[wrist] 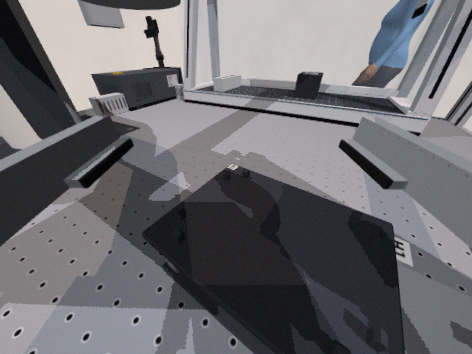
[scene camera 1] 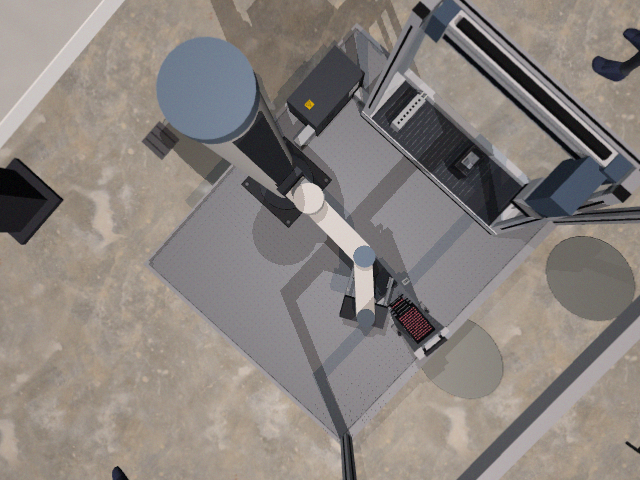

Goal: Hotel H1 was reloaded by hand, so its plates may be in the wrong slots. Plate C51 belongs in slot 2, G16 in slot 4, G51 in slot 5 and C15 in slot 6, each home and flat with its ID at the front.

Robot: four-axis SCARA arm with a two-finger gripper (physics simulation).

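Places are measured from the arm's base along level axes (x left, y ahead, z down), in metres.
Pixels of known places: gripper, fingertip midpoint: [wrist: 236,130] [scene camera 1: 373,272].
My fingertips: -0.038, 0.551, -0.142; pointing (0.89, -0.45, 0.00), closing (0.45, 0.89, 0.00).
Observation:
Behind a point stands the place of what it marks, as x, y, z.
My gripper [scene camera 1: 370,287] [wrist: 236,130] @(-0.038, 0.551, -0.142) is open, with nothing between its widely spread fingers. A black, flat-topped block [scene camera 1: 383,279] @(-0.029, 0.620, -0.072) [wrist: 320,225] @(-0.027, 0.622, -0.073), apparently the top of hotel H1, stands beside the H1 label [scene camera 1: 405,281] @(0.033, 0.716, -0.013) [wrist: 401,250] @(0.034, 0.720, -0.013). In the wrist view it lies below and between the fingers, turned at an angle. In the scene view the arm partly covers it. The slots and plates C51, G16, G51 and C15 cannot be made out in either view, and no plate ID is readable.
A dark holder with a red-dotted block [scene camera 1: 415,322] @(-0.067, 0.758, -0.291) stands near the table's edge. A dark box [scene camera 1: 325,87] @(0.397, -0.118, -0.127) [wrist: 140,87] @(0.317, -0.034, -0.083) stands near the arm's base. A framed station with a black ribbed deck [scene camera 1: 429,142] @(0.548, 0.360, -0.062) carries a white slotted strip [scene camera 1: 409,111] @(0.566, 0.207, -0.107) [wrist: 227,82] @(0.521, 0.227, -0.091) and a small black block [wrist: 308,85] @(0.515, 0.536, -0.102).

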